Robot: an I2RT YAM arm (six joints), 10 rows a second.
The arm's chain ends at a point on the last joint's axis. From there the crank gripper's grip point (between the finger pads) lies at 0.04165 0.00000 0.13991 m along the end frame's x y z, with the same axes.
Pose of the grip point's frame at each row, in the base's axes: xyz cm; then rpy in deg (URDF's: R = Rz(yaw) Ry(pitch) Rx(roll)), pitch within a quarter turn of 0, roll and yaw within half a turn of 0:
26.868 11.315 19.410 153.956 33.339 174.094
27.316 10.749 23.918 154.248 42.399 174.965
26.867 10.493 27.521 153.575 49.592 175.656
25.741 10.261 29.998 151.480 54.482 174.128
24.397 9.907 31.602 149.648 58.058 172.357
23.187 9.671 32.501 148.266 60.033 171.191
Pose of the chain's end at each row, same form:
22.825 5.558 32.201 153.956 33.339 174.094
21.382 5.169 36.032 154.248 42.399 174.965
19.575 4.803 38.814 153.575 49.592 175.656
17.511 4.392 40.530 151.480 54.482 174.128
15.486 3.970 41.524 149.648 58.058 172.357
13.929 3.659 42.053 148.266 60.033 171.191

